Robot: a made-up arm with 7 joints. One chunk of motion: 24 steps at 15 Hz.
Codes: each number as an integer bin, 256 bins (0 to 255) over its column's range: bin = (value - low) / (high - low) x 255, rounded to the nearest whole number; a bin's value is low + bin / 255 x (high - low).
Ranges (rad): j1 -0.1..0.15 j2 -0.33..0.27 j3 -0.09..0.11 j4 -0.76..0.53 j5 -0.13..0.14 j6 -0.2..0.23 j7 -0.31..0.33
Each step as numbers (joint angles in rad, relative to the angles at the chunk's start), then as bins.
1 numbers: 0.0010 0.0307 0.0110 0.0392 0.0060 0.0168 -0.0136
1 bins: 103 153 129 158 128 129 118
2 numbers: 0.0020 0.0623 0.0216 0.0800 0.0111 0.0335 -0.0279
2 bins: 104 167 142 166 133 138 112
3 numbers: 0.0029 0.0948 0.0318 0.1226 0.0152 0.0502 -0.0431
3 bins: 105 181 155 174 137 148 106
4 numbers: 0.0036 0.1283 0.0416 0.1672 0.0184 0.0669 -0.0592
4 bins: 106 195 168 183 140 158 100
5 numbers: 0.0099 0.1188 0.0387 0.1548 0.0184 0.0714 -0.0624
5 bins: 112 191 164 181 140 161 99
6 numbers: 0.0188 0.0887 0.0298 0.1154 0.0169 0.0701 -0.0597
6 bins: 121 178 153 173 139 160 100
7 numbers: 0.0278 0.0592 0.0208 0.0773 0.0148 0.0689 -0.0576
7 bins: 130 165 141 166 137 159 101
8 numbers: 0.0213 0.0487 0.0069 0.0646 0.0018 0.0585 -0.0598
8 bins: 124 161 124 163 124 153 100
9 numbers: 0.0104 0.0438 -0.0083 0.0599 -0.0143 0.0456 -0.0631
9 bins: 113 159 104 162 109 146 98
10 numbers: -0.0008 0.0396 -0.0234 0.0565 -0.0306 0.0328 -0.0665
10 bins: 101 157 85 161 94 138 97
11 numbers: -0.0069 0.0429 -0.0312 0.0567 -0.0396 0.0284 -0.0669
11 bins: 95 158 75 161 85 135 97
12 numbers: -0.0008 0.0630 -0.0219 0.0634 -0.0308 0.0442 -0.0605
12 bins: 101 167 87 163 94 145 99
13 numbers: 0.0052 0.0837 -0.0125 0.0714 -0.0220 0.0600 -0.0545
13 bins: 107 176 99 164 102 154 102
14 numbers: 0.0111 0.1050 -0.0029 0.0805 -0.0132 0.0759 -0.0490
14 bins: 113 185 111 166 110 164 104
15 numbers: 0.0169 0.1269 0.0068 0.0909 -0.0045 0.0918 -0.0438
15 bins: 119 194 123 168 119 173 106
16 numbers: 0.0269 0.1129 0.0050 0.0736 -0.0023 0.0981 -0.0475
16 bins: 129 188 121 165 121 177 105
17 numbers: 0.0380 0.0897 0.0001 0.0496 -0.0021 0.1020 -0.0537
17 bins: 141 178 115 160 121 179 102
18 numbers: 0.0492 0.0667 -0.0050 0.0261 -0.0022 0.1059 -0.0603
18 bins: 152 169 108 155 121 181 99
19 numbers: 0.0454 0.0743 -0.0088 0.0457 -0.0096 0.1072 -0.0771
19 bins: 148 172 104 159 114 182 93
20 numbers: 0.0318 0.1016 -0.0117 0.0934 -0.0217 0.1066 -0.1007
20 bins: 134 183 100 169 102 182 83
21 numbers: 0.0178 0.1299 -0.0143 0.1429 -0.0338 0.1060 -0.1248
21 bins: 120 195 97 178 91 181 74
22 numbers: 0.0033 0.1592 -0.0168 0.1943 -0.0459 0.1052 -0.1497
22 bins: 105 208 93 189 79 181 64
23 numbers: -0.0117 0.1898 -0.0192 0.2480 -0.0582 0.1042 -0.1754
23 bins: 90 221 90 199 68 180 54
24 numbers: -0.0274 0.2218 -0.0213 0.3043 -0.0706 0.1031 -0.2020
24 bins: 74 235 88 210 56 180 43
